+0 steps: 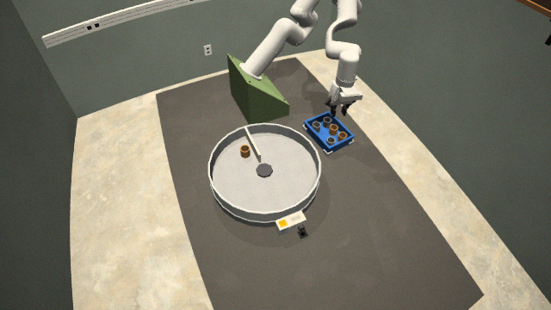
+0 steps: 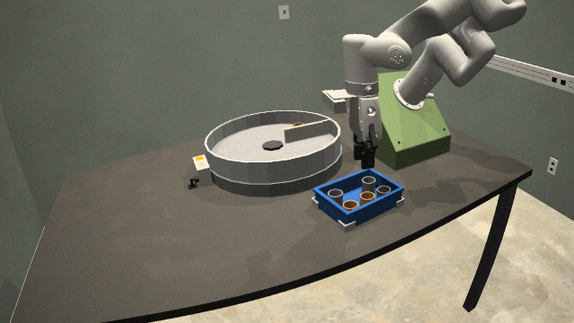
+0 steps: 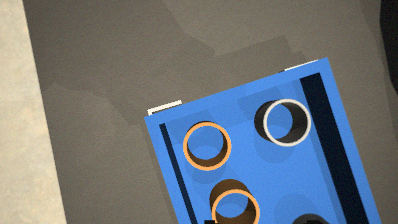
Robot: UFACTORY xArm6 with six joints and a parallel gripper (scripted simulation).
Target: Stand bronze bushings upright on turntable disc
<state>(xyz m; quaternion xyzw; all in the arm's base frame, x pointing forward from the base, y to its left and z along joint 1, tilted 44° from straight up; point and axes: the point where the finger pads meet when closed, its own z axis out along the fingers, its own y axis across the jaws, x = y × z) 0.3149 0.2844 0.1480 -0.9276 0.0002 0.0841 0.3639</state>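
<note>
Now: hand 130 mm above the blue crate and 30 mm to the left of it. The rest, counted from my hand: grey turntable disc 360 mm to the right, 150 mm ahead, 100 mm below.
</note>
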